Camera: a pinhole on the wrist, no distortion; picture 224 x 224 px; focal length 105.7 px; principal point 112.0 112.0 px. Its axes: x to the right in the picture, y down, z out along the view. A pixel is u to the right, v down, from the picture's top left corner.
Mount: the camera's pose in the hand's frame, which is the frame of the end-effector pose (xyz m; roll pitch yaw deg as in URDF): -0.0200 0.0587 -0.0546 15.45 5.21 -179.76
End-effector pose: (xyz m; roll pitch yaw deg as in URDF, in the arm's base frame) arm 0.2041 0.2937 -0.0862 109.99 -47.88 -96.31
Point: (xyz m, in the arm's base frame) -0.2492 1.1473 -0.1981
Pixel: 212.0 26.7
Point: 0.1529 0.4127 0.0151
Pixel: 80.7 7.9
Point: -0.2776 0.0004 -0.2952
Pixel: 80.5 201.9
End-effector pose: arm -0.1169 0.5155 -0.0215 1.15 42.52 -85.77
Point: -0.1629 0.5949 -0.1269
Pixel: behind the camera
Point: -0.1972 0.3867 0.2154
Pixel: 120.6 199.8
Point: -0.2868 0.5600 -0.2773
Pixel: behind the camera
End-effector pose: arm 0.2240 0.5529 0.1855 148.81 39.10 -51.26
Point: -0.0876 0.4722 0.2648
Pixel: 154.4 69.0
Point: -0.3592 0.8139 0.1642
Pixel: 182.1 141.6
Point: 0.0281 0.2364 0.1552
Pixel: 44.9 19.0
